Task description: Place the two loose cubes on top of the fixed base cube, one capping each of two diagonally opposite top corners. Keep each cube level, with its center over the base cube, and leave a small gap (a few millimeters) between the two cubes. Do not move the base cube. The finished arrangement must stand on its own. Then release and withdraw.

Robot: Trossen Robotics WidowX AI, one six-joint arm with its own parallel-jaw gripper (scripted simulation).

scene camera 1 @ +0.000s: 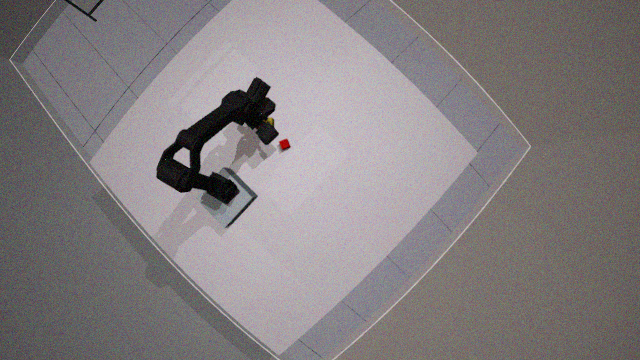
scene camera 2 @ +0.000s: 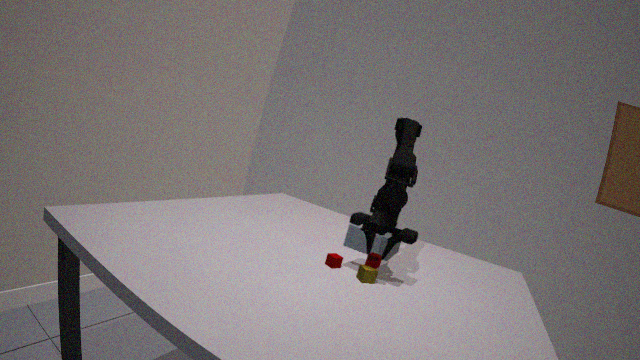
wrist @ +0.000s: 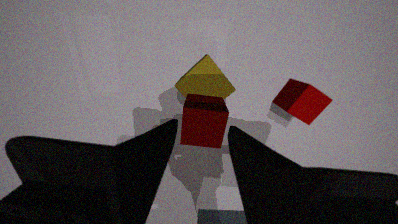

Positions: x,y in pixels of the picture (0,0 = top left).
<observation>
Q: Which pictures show my gripper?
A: Scene camera 1, scene camera 2 and the wrist view: all of them.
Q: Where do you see a yellow cube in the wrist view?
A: At 205,78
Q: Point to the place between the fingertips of my gripper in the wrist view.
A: At 203,127
</observation>
